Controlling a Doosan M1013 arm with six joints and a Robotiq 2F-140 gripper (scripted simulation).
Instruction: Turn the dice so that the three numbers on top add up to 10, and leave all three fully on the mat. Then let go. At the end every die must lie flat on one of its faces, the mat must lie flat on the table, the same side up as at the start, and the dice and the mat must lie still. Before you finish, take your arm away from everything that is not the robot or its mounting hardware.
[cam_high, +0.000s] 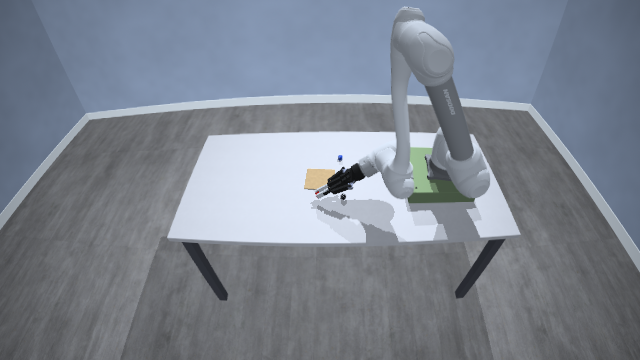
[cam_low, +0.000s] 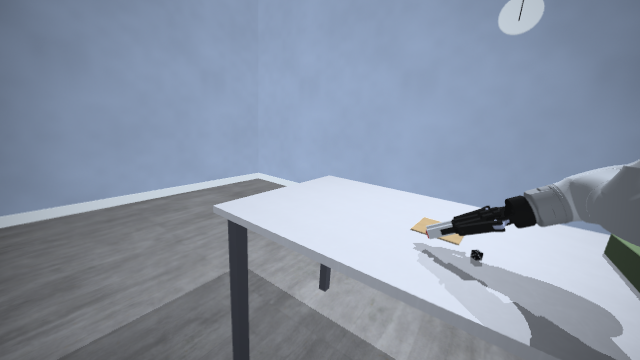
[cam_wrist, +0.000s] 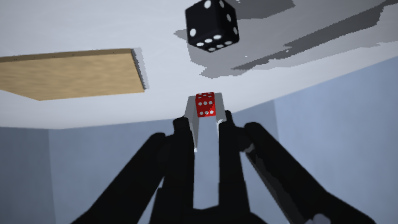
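Right now my hand is 9 cm past the black die, 4 cm above it and 2 cm to the left of it. Round my hand: blue die: 29 cm to the right, 5 cm behind, 4 cm below; then tan mat: 13 cm to the right, 5 cm below, 4 cm ahead; then red die: 2 cm below, 2 cm ahead, 1 cm to the left.
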